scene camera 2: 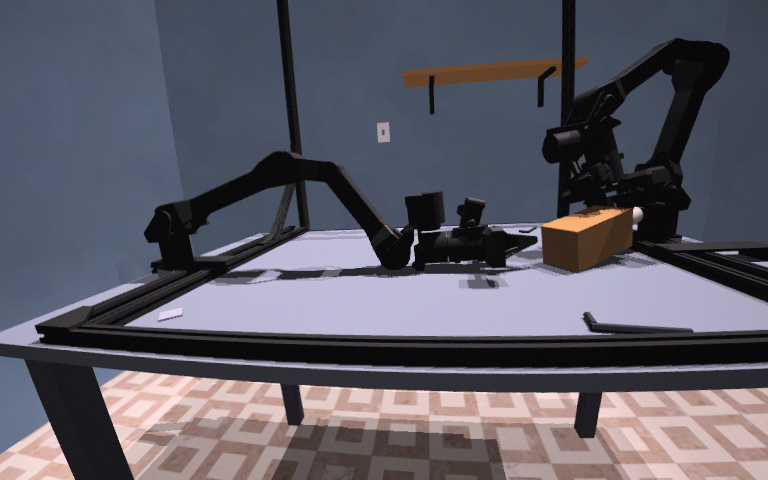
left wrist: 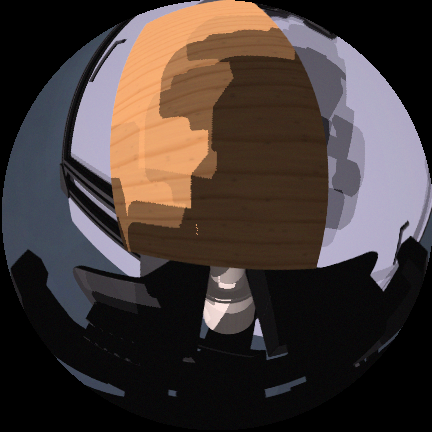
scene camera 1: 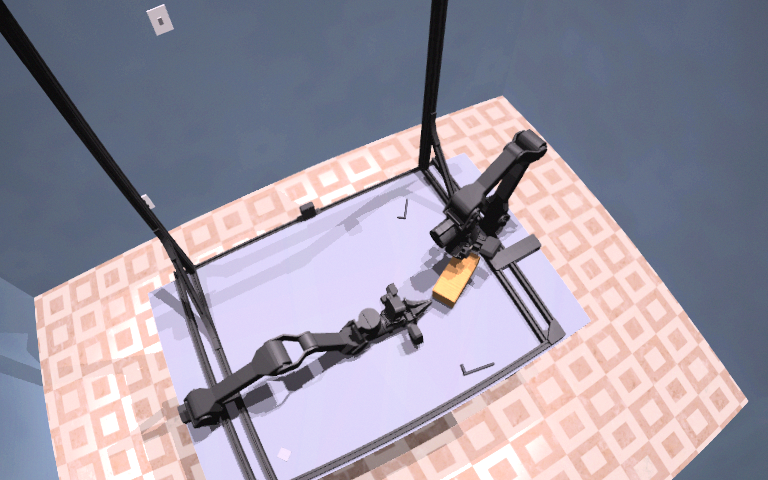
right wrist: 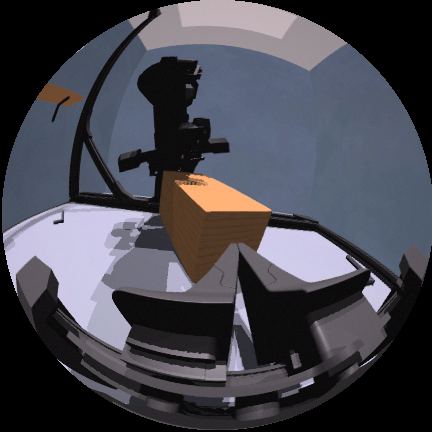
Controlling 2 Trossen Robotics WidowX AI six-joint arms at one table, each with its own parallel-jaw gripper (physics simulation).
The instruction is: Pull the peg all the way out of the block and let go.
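Places are measured from the left arm's base along level axes (x ahead, y left, z up), in centimetres.
Pixels of known places: left gripper, fingertip midpoint: [left wrist: 225,239] [scene camera 1: 471,253]; right gripper, fingertip midpoint: [scene camera 2: 537,239] [scene camera 1: 431,301] [right wrist: 236,248]; left arm's base, link origin: [scene camera 2: 656,235] [scene camera 1: 490,225]; right arm's base, link origin: [scene camera 2: 179,265] [scene camera 1: 208,414].
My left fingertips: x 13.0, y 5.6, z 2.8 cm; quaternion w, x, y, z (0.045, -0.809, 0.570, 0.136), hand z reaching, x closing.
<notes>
Ahead of a thing's pixels: the offset from my left fingertips to its top centre. "spot": to the spot under its first point.
The orange wooden block {dx +8.7, dy +3.4, dz +4.8 cm} [scene camera 1: 454,283] [scene camera 2: 560,249] [left wrist: 270,150] [right wrist: 227,197] lies at the right of both scene views. A pale, round peg {dx +0.9, dy -0.1, dz +4.4 cm} [scene camera 2: 637,215] [left wrist: 229,315] sticks out of its end nearer the left arm; the rest of the peg is hidden. My left gripper [scene camera 1: 467,253] [left wrist: 225,239] is shut on the peg, close against that end of the block. My right gripper [scene camera 1: 430,303] [scene camera 2: 535,240] [right wrist: 236,248] is shut and empty, its fingertips together a little short of the block's opposite end. I cannot tell whether the block's whole underside touches the table.
A black L-shaped key {dx +18.3, dy +27.8, dz -3.9 cm} [scene camera 1: 476,369] [scene camera 2: 640,327] lies near the front rail, and another {dx +6.6, dy -27.3, dz -4.1 cm} [scene camera 1: 405,210] lies toward the back. A small pale square {spot: dx +76.8, dy +20.3, dz -4.4 cm} [scene camera 1: 284,454] [scene camera 2: 170,314] lies at the front left. Black frame rails [scene camera 2: 368,348] edge the table, and posts [scene camera 1: 433,73] rise at the back.
</notes>
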